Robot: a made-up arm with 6 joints. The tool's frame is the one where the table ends. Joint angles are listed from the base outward.
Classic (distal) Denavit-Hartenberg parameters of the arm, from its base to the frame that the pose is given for. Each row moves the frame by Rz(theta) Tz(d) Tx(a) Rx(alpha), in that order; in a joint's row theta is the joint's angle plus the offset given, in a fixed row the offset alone. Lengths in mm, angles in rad.
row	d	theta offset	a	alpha
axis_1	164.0	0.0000	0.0	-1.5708
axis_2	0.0	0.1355	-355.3	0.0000
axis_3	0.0	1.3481	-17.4	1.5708
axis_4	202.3	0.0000	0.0	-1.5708
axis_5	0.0	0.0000	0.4	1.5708
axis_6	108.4	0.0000	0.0	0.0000
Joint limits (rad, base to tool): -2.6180..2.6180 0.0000..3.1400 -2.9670..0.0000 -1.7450..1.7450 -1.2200..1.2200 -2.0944..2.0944
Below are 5 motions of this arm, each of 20 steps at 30 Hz.
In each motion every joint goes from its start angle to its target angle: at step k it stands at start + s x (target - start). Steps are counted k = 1, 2, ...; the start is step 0. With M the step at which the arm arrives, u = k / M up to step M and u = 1 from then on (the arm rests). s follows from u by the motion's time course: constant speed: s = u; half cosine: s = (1 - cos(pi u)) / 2; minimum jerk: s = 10 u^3 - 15 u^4 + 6 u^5.
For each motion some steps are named. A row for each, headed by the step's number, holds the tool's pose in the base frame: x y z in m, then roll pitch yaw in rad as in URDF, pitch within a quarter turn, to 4 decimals.
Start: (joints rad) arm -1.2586 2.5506 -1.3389 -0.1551 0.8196 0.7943
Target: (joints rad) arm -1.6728 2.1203 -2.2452 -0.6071 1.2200 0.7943
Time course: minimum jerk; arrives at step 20
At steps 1, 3, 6, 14, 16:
1: 0.1058 -0.3687 0.0452 -2.8200 -0.2110 1.1815
3: 0.1029 -0.3764 0.0515 -2.8305 -0.1884 1.1826
6: 0.0840 -0.4154 0.0894 -2.8766 -0.0608 1.1779
14: -0.0673 -0.4868 0.3532 -3.0009 0.6471 0.9060
16: -0.0927 -0.4741 0.3994 -3.0367 0.7582 0.8140

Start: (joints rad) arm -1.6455 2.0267 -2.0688 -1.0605 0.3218 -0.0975
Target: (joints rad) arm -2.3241 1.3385 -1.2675 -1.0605 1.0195 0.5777
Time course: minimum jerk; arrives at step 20
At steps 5, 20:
5: -0.1052 -0.4668 0.5047 -1.6591 0.4880 2.6125
20: -0.2127 -0.1087 0.4940 -2.1803 0.7786 0.9814

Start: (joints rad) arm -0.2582 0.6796 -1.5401 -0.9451 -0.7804 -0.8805
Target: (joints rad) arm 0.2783 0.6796 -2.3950 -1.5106 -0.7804 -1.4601
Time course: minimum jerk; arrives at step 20
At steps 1, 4, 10, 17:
1: -0.1110 0.0930 0.6859 -0.0569 -0.6116 -1.8682
4: -0.1244 0.0934 0.6899 0.0279 -0.6257 -1.9402
10: -0.2321 0.0692 0.7052 0.6118 -0.4330 -2.4518
17: -0.3328 -0.0115 0.6913 0.8108 0.1176 -2.7120

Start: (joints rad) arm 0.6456 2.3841 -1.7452 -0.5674 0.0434 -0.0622
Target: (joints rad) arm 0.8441 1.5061 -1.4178 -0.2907 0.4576 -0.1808
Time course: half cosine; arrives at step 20
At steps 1, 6, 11, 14, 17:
1: 0.4481 0.3348 0.2217 -2.4069 0.7283 -1.5886
6: 0.4139 0.3301 0.2926 -2.3742 0.7588 -1.5775
11: 0.3324 0.2994 0.4040 -2.3413 0.8274 -1.5566
14: 0.2788 0.2693 0.4536 -2.3373 0.8720 -1.5418
17: 0.2399 0.2435 0.4810 -2.3401 0.9046 -1.5291

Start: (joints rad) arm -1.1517 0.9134 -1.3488 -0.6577 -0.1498 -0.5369
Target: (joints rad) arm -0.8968 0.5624 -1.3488 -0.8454 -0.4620 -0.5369
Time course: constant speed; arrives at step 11
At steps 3, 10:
3: 0.0256 -0.0136 0.6616 -0.7759 0.1300 -2.3054
10: -0.0342 0.0998 0.6572 -0.4978 -0.1699 -2.1249

